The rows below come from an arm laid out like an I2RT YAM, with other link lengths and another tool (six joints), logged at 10 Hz.
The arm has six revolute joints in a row. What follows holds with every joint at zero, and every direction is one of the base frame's.
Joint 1 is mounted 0.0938 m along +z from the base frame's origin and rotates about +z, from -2.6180 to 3.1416 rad.
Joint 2 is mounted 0.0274 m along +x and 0.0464 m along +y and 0.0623 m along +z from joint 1 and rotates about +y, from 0.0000 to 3.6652 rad.
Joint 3 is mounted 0.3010 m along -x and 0.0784 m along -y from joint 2 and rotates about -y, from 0.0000 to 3.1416 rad.
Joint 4 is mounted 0.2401 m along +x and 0.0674 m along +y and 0.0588 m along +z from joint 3 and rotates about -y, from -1.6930 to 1.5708 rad.
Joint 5 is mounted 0.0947 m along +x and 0.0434 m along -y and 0.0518 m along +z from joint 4 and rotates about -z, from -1.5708 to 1.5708 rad.
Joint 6 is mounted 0.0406 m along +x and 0.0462 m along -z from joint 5 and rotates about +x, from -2.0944 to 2.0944 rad.
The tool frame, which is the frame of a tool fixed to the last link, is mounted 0.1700 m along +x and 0.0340 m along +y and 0.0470 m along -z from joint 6; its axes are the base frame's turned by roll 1.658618, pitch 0.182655 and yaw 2.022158 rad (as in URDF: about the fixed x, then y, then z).
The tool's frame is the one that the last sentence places.
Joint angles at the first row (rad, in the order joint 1, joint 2, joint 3, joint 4, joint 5, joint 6):
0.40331, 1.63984, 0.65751, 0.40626, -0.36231, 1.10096
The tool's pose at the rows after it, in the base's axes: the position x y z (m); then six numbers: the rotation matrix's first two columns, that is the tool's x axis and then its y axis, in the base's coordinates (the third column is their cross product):
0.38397 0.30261 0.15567 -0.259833 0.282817 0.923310 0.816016 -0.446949 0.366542
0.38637 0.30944 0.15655 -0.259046 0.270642 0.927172 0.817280 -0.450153 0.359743
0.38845 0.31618 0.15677 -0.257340 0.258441 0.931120 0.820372 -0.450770 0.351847
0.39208 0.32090 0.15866 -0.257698 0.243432 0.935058 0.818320 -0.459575 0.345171
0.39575 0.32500 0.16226 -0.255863 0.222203 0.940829 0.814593 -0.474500 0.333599
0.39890 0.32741 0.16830 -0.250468 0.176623 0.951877 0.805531 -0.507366 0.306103
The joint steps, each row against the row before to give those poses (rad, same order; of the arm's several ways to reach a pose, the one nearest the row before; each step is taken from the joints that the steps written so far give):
0.01610, 0.02313, 0.01657, 0.01906, 0.00039, 0.01526
0.01224, 0.01926, 0.01078, 0.01844, 0.00250, 0.01694
0.01081, 0.02063, 0.01205, 0.01595, -0.00087, 0.01458
0.00621, 0.01774, 0.00716, 0.02578, 0.00073, 0.01891
0.00497, 0.01465, 0.00310, 0.03209, 0.00011, 0.02756
0.00180, 0.01681, -0.02110, 0.07993, -0.00408, 0.05660

